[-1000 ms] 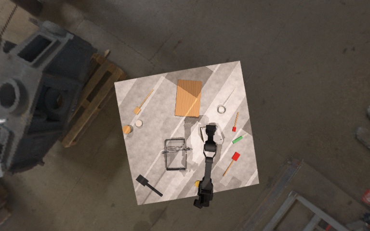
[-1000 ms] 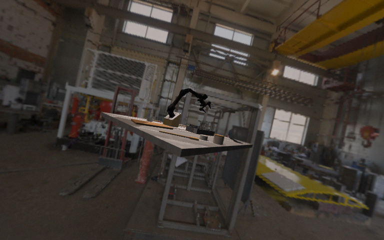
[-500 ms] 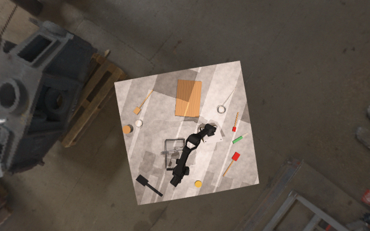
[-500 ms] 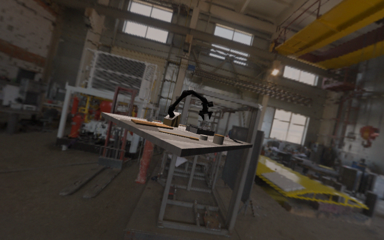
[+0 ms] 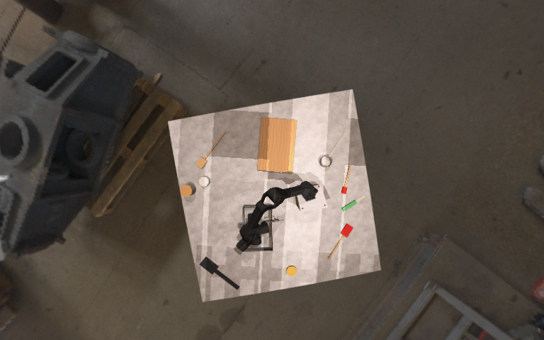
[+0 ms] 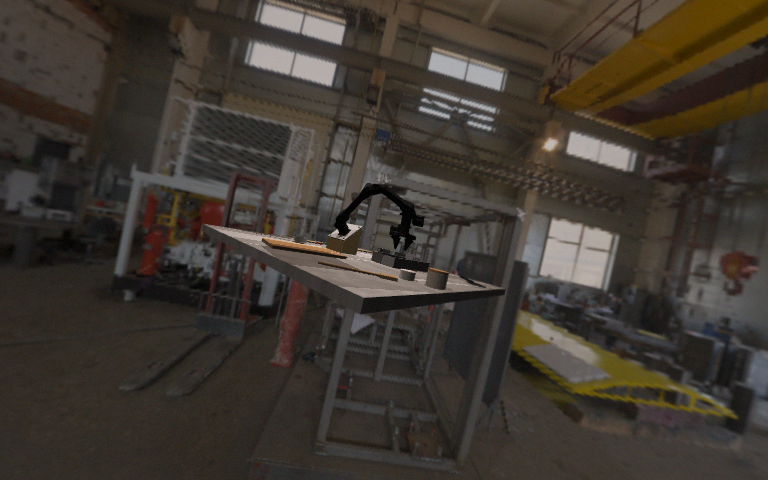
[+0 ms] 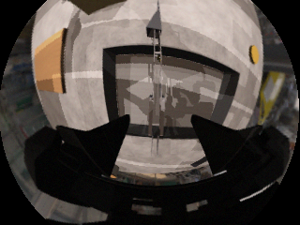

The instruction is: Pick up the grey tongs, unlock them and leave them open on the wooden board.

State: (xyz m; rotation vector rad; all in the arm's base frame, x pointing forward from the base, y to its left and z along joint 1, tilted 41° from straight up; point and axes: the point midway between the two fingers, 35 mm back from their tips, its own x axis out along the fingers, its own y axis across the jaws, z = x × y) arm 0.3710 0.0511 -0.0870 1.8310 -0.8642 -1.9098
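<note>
The roasting tin lies 4 cm to the left of my gripper tip and 7 cm below it. From my gripper tip the other things lie so: yellow mark (8 cm behind, 1 cm to the left, 3 cm below); pale disc (27 cm ahead, 35 cm to the right, 8 cm below); yellow disc (14 cm behind, 41 cm to the left, 9 cm below).
</note>
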